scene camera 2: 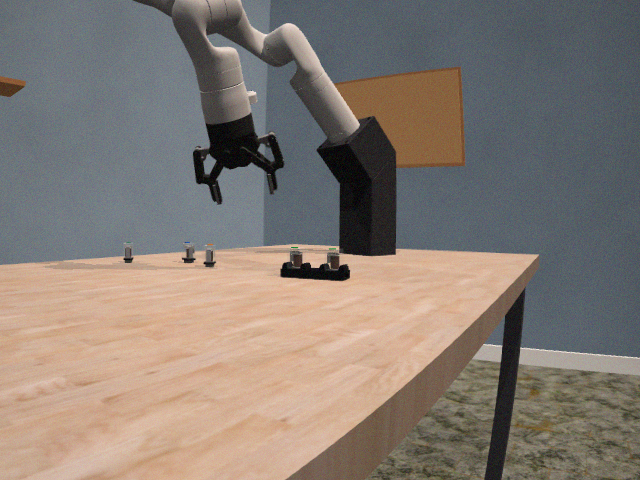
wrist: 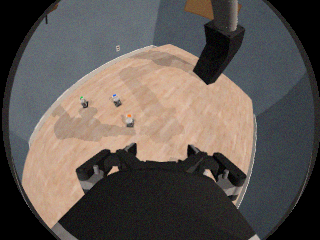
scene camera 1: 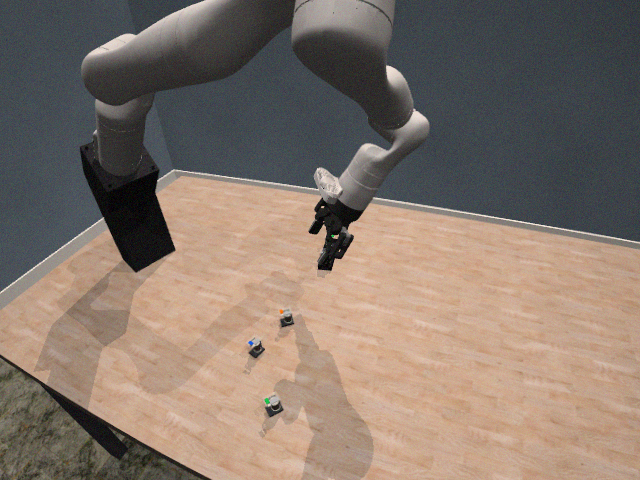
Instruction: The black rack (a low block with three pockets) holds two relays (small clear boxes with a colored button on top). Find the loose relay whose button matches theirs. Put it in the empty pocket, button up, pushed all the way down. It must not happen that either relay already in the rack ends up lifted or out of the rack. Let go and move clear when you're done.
my gripper: scene camera 2; wrist; scene camera 1 316, 247
same spot on my gripper: [wrist: 204, 161] = [scene camera 2: 270, 163]
